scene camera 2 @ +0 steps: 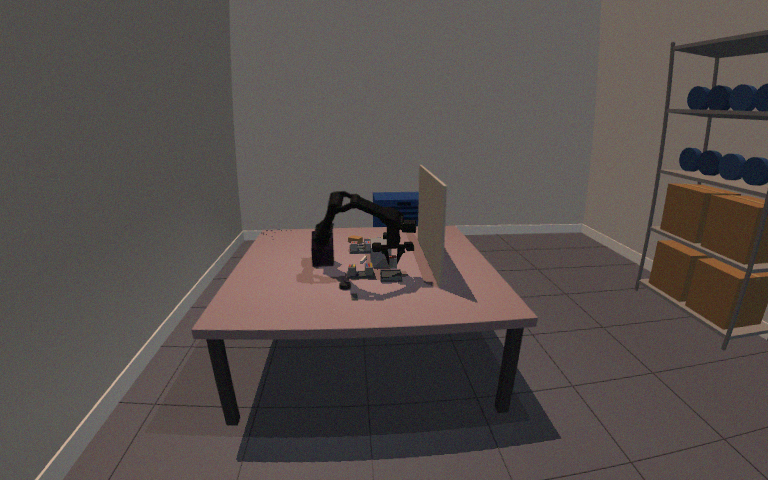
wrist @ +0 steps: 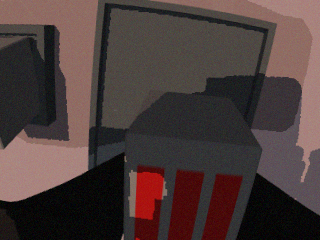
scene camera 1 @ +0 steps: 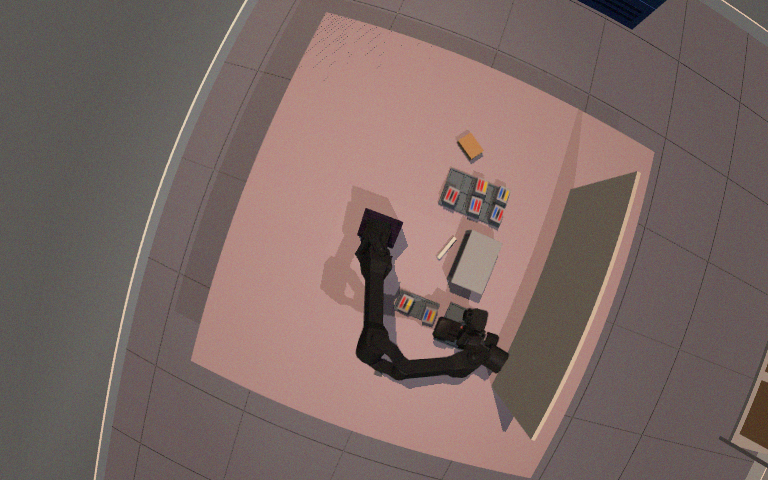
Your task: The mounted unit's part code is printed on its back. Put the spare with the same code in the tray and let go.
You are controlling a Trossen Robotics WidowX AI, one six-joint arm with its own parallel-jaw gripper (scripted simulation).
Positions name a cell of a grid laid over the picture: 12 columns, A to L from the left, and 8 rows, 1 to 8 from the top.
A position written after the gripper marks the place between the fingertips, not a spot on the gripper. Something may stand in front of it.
In view: the gripper (scene camera 1: H6), a grey tray (wrist: I2) and a tall upright board (scene camera 1: I6).
The gripper shows as well in the wrist view (wrist: G6). The tall upright board also shows in scene camera 2 (scene camera 2: G4).
